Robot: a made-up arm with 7 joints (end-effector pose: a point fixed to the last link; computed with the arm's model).
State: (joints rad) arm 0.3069 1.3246 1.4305 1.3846 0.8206 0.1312 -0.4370
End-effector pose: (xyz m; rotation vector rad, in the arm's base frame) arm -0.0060 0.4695 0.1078 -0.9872 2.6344 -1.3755
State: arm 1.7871 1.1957 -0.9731 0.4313 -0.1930 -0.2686 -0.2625
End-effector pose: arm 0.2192 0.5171 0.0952 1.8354 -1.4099 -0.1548
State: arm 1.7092 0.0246 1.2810 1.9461 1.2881 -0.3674 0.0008
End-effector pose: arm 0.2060 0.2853 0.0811 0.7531 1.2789 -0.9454
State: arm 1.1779 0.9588 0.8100 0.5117 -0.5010 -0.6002 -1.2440
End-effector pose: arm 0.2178 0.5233 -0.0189 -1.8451 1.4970 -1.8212
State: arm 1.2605 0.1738 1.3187 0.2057 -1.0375 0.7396 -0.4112
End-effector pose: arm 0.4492 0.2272 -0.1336 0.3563 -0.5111 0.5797
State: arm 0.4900 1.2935 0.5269 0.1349 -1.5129 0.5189 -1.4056
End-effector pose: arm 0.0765 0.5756 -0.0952 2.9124 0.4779 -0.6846
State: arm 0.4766 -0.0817 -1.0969 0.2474 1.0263 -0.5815 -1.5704
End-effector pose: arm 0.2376 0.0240 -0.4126 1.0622 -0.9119 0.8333
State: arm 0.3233 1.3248 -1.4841 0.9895 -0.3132 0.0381 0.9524
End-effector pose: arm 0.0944 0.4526 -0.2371 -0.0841 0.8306 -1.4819
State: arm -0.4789 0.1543 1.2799 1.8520 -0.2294 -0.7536 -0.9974
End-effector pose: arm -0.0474 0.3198 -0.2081 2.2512 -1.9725 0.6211
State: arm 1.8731 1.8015 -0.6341 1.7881 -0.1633 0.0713 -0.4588
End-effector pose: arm 0.0049 0.3740 0.1626 -2.3918 1.7305 0.0207
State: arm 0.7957 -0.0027 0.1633 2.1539 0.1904 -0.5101 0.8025
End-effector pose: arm 0.2438 0.1317 -0.0136 -0.1188 2.6751 0.8808
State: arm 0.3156 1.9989 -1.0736 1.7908 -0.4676 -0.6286 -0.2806
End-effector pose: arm 0.1018 0.4014 -0.0186 0.4269 -0.9155 -2.1961
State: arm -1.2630 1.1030 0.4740 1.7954 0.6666 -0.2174 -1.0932
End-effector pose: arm 0.0189 0.3660 -0.1718 1.1229 -1.1994 0.1208
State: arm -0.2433 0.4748 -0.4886 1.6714 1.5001 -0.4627 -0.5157
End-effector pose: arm 0.0984 0.1487 -0.3163 -0.3983 -0.9532 1.0899
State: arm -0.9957 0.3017 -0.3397 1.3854 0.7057 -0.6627 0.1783
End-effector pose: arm -0.1796 0.1418 -0.3322 -0.3626 -0.9278 0.3078
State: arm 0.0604 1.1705 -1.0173 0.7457 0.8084 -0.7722 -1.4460
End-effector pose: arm 0.0861 0.4621 -0.2686 1.6259 -1.3727 0.2804
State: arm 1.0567 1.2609 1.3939 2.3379 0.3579 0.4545 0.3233
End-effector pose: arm -0.0613 0.2961 0.0631 -1.5915 2.1776 -0.1701
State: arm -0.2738 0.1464 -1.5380 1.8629 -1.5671 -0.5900 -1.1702
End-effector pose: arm -0.0643 -0.0450 -0.2517 -0.8478 -2.9014 -0.2604
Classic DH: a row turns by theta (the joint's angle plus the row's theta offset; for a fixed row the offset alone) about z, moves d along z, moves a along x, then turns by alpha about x. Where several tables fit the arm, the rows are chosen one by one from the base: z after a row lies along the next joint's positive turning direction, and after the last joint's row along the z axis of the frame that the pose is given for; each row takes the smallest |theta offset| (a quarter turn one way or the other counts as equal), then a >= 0, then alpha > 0; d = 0 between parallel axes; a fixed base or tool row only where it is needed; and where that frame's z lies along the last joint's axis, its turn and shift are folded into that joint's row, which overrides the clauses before.
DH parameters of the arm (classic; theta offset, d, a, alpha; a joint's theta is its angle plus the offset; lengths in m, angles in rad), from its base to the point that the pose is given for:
base (fixed): 0 0 0 1.5708
joint 1: 1.5708 -0.1057 0 1.5708
joint 2: 1.5708 0 0 1.5708
joint 3: 1.5708 -0.2912 0 1.5708
joint 4: 0 0 0 -1.5708
joint 5: 0 -0.1954 0 -1.5708
joint 6: -1.5708 0 0 1.5708
joint 7: 1.5708 0 0 1.5708
tool (fixed): -1.5708 0 0 0

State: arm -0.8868 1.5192 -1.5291 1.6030 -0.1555 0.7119 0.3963
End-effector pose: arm -0.1573 0.3802 -0.1387 -0.4224 1.4129 -1.6114
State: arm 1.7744 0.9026 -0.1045 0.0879 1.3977 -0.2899 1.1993
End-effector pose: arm 0.2927 0.4860 0.0779 -0.5213 -3.0210 0.1896
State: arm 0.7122 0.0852 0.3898 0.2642 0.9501 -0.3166 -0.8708
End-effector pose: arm 0.3471 0.1659 -0.3298 0.3304 -0.5005 1.7608
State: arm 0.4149 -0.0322 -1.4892 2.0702 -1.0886 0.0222 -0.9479
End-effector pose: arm 0.0902 -0.0715 -0.1701 -0.2257 -3.1210 -0.1704
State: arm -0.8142 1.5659 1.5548 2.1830 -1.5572 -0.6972 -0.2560
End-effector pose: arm 0.1174 0.2854 0.1073 -1.6424 0.2820 1.6639
